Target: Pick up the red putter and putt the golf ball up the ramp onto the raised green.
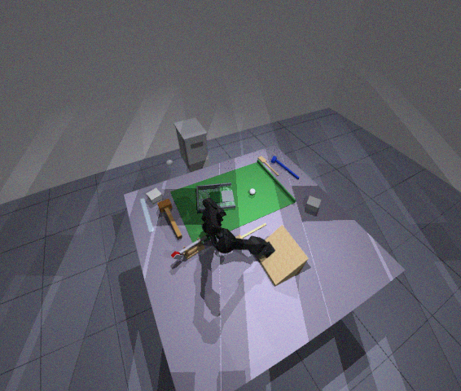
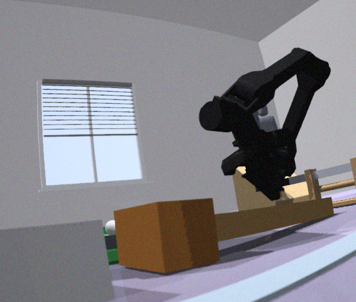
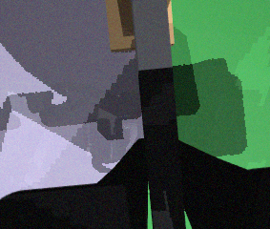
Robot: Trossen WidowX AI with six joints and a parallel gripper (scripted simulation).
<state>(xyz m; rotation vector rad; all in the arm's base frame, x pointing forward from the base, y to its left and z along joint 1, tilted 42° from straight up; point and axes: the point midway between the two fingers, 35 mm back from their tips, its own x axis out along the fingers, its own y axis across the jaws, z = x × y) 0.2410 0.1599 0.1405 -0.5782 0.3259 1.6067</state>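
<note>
Right now the red putter is 110 mm to the left of my gripper tip, 30 mm above it and 20 mm behind it. Also, from my gripper tip: blue tool: 760 mm to the right, 320 mm ahead, 20 mm below; then pale blue strip: 360 mm ahead, 310 mm to the left, 30 mm below; then white golf ball: 390 mm to the right, 200 mm ahead, 10 mm below.
</note>
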